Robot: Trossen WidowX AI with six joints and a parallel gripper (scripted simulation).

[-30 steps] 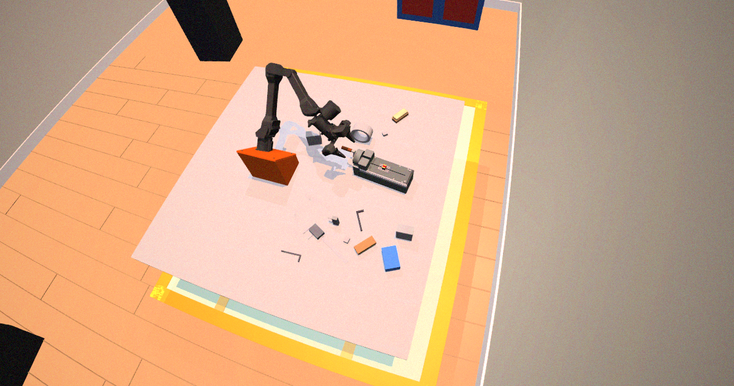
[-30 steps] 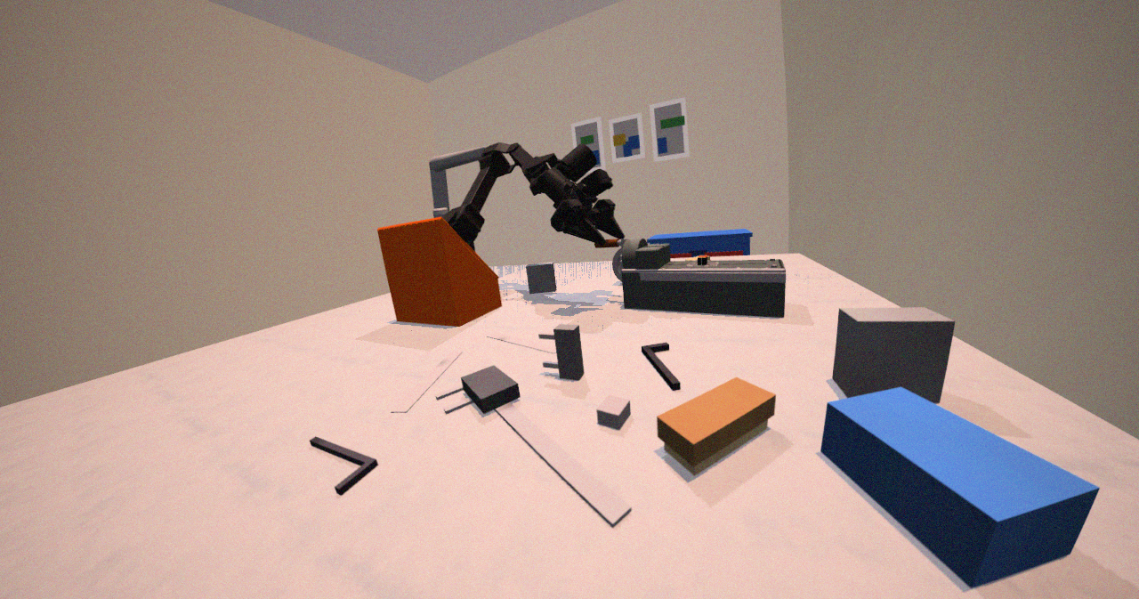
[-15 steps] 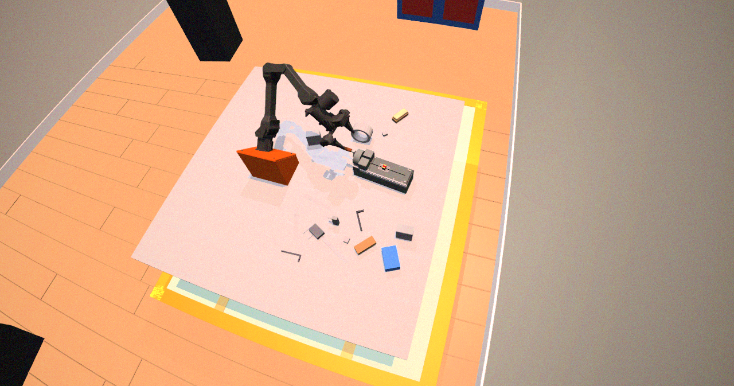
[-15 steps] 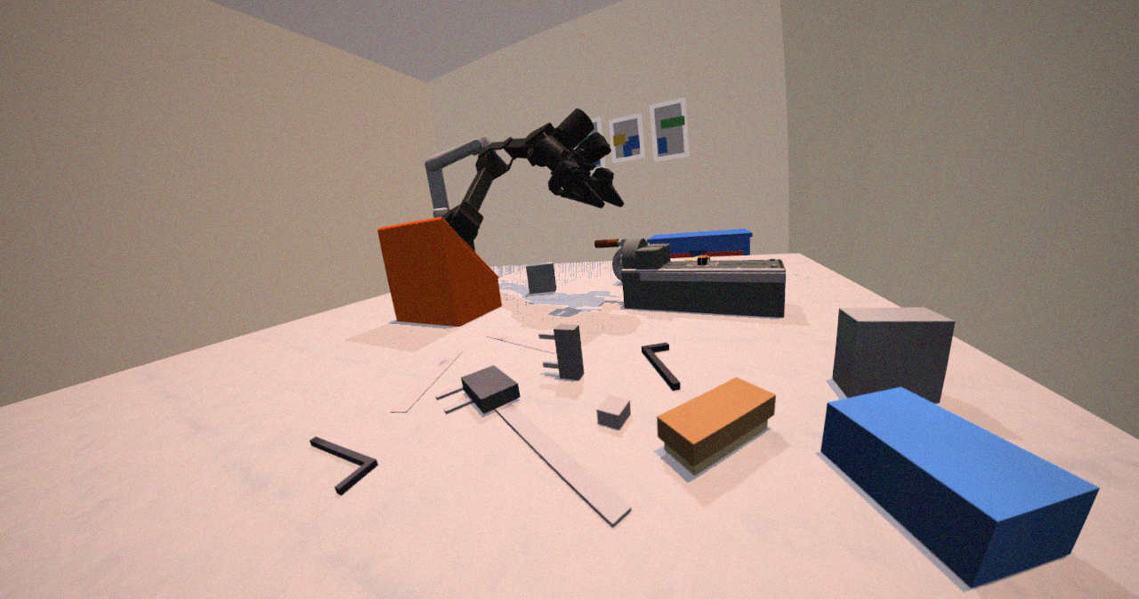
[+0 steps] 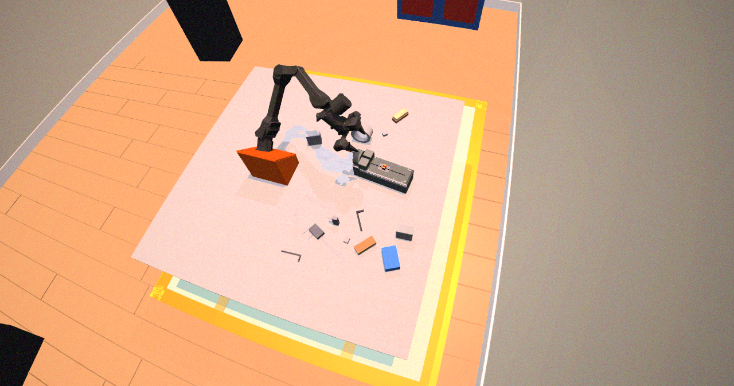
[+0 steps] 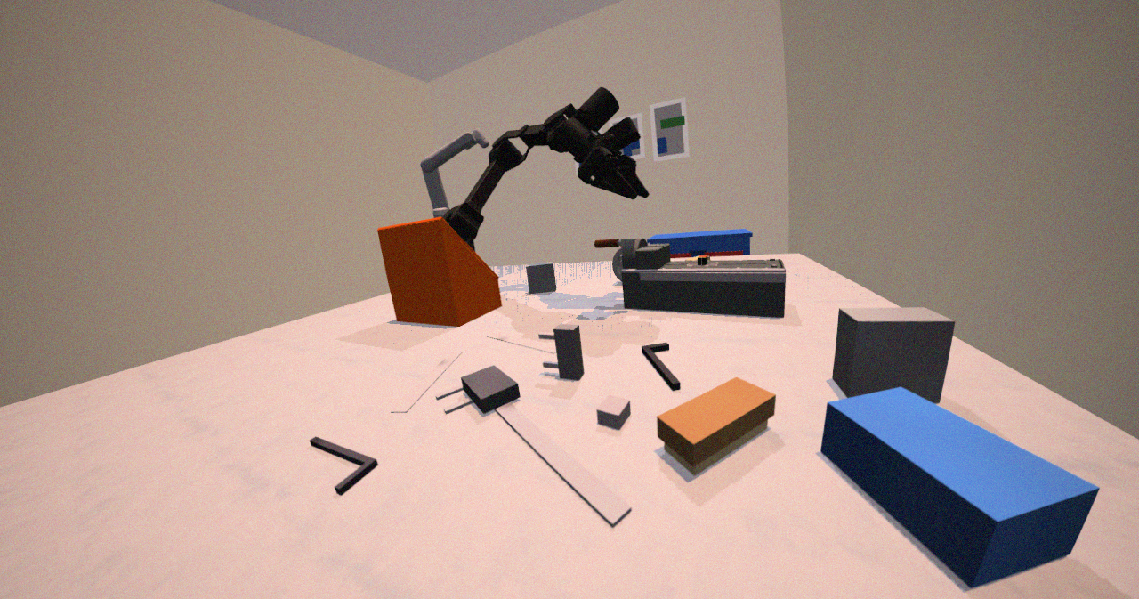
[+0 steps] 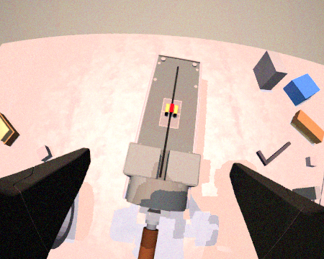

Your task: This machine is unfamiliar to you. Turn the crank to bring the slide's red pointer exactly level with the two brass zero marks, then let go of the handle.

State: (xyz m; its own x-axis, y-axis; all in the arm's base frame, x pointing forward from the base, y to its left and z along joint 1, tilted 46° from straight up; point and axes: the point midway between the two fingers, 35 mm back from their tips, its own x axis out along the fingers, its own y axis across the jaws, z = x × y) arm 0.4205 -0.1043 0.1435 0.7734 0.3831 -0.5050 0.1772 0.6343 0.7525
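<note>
The crank handle lies 8 cm below my gripper tip, 8 cm behind it and 2 cm to the left of it. The rest, counted from my gripper tip: red pointer (12 cm below, 10 cm ahead, 3 cm to the right); blue block (42 cm to the right, 18 cm below, 18 cm ahead).
</note>
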